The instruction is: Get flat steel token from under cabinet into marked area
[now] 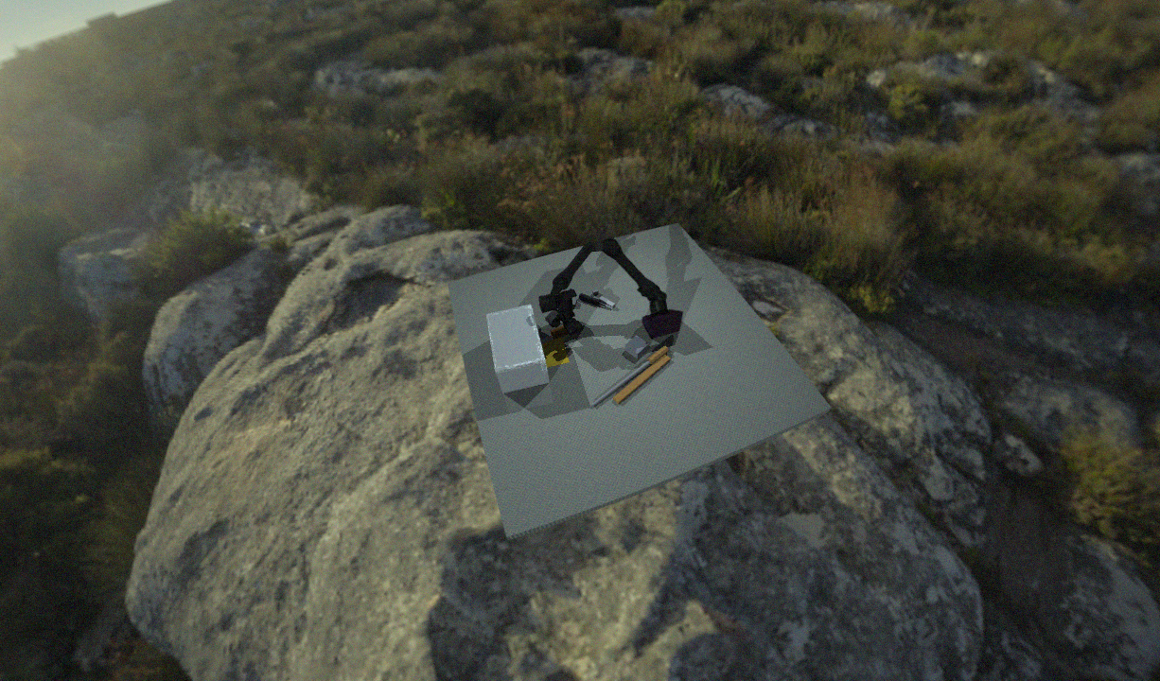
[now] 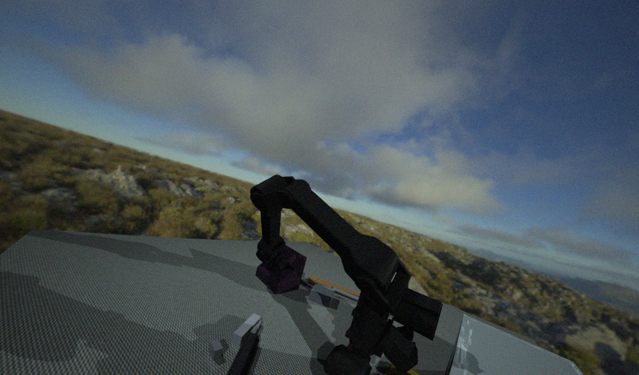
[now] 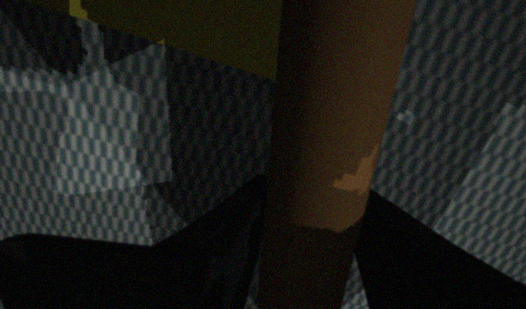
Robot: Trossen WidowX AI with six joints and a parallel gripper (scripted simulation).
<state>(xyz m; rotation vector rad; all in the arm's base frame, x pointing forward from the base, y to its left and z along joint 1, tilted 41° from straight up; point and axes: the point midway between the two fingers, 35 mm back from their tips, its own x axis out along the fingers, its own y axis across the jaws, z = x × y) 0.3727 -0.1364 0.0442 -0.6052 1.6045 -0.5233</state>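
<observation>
The grey bar lies 220 mm behind my gripper tip and 80 mm to the right of it. The rest, counted from my gripper tip: grey block 220 mm to the left, 220 mm behind, 10 mm above; then small grey cube 200 mm behind, 160 mm to the right; then wooden stick 360 mm to the left, 170 mm behind.
</observation>
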